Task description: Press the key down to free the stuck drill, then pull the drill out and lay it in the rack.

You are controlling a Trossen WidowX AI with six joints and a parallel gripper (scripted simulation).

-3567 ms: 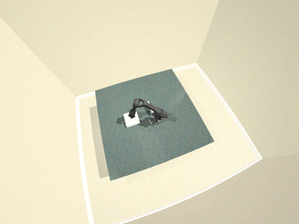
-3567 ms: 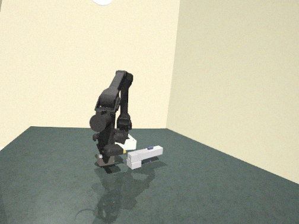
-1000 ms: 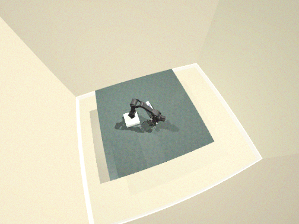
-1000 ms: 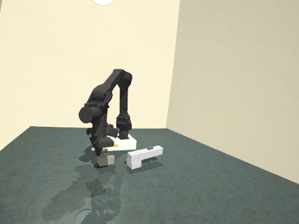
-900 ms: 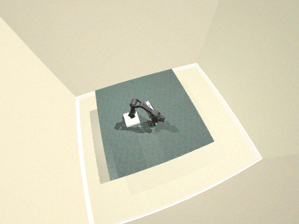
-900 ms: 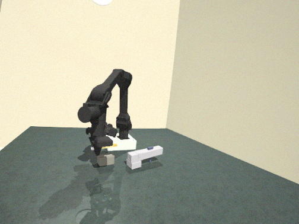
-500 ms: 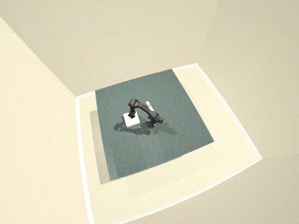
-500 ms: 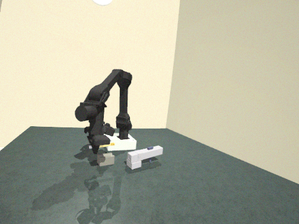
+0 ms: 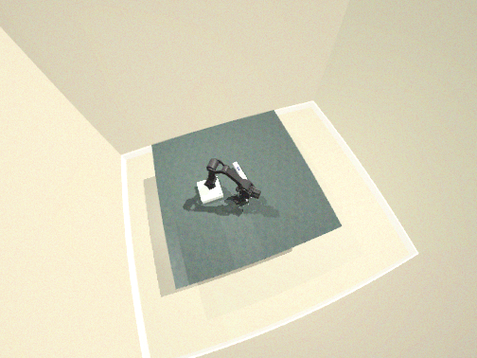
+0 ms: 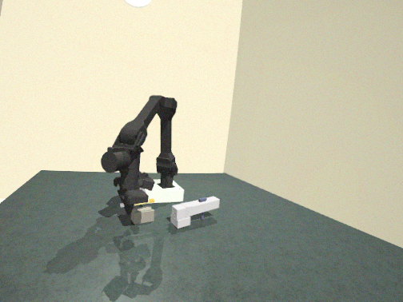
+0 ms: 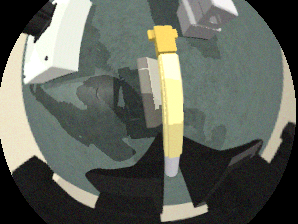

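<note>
Right now my gripper tip is 4 cm to the right of the yellow drill and 3 cm below it. From my gripper tip the other things lie so: key: 25 cm to the left, 7 cm ahead, 2 cm above; grey slatted rack: 5 cm to the left, 1 cm below; fixture: 22 cm to the left, 7 cm ahead, 1 cm above.
</note>
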